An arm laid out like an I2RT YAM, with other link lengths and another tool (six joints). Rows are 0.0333 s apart.
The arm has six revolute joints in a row. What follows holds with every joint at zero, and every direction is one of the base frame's. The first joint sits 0.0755 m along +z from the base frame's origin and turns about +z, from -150 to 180 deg. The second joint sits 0.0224 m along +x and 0.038 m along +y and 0.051 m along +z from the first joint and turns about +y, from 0 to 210 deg. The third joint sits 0.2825 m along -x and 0.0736 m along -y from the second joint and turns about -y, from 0 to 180 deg. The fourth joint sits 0.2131 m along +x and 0.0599 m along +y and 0.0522 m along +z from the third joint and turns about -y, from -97 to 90 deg. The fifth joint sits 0.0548 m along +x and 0.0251 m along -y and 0.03 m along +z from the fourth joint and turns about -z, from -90 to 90 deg. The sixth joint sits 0.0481 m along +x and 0.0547 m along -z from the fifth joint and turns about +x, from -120 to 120 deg. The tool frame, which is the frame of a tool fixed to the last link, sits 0.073 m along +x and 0.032 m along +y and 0.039 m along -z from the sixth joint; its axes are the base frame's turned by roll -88.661, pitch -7.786 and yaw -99.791 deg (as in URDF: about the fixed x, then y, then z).
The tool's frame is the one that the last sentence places.
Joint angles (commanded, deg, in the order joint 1, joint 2, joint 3, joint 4, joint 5, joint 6), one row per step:
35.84 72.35 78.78 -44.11 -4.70 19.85
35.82 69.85 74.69 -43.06 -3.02 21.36
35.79 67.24 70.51 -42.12 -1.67 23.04
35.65 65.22 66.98 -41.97 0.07 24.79
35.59 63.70 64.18 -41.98 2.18 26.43
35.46 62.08 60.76 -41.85 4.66 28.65
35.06 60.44 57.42 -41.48 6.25 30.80
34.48 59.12 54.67 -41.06 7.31 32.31
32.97 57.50 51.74 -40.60 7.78 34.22
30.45 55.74 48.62 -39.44 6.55 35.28
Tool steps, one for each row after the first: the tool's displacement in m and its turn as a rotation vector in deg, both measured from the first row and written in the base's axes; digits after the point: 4 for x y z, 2 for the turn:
-0.0057 -0.0077 -0.0107 -0.25 0.61 -2.27
-0.0125 -0.0153 -0.0220 -0.28 1.46 -4.40
-0.0177 -0.0234 -0.0339 -0.91 2.71 -7.00
-0.0209 -0.0307 -0.0443 -1.75 3.62 -9.74
-0.0239 -0.0391 -0.0574 -2.66 4.82 -13.21
-0.0274 -0.0467 -0.0695 -2.96 6.04 -16.22
-0.0299 -0.0531 -0.0794 -3.17 6.93 -18.60
-0.0320 -0.0612 -0.0892 -2.68 8.14 -21.74
-0.0340 -0.0683 -0.0983 -1.36 9.35 -24.05

